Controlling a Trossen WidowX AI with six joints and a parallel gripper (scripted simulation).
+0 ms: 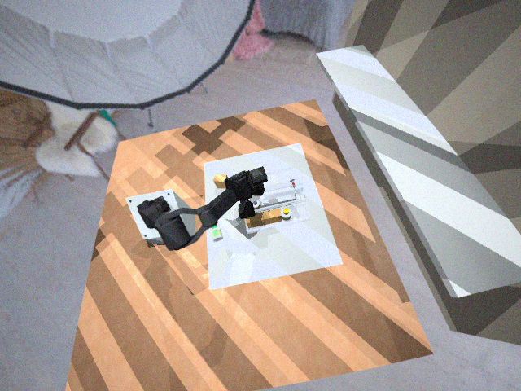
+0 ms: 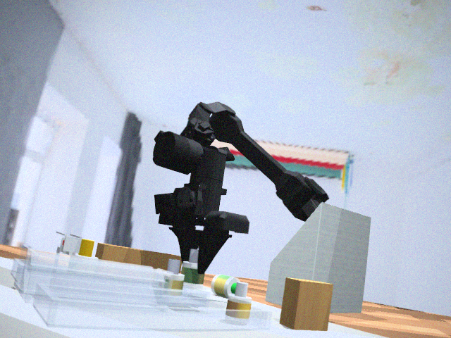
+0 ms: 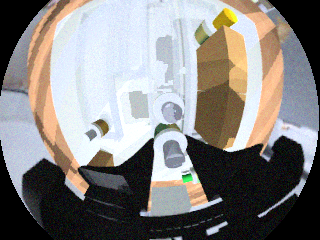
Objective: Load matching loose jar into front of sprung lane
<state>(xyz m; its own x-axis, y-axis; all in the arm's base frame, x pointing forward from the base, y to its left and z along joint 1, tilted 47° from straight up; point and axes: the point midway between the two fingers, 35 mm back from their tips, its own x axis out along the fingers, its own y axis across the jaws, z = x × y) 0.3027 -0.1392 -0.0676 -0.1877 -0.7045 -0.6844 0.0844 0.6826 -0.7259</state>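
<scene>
Right now the clear pusher lane is 15 cm ahead of my gripper tip, 3 cm below it and 1 cm to the left of it.
</scene>
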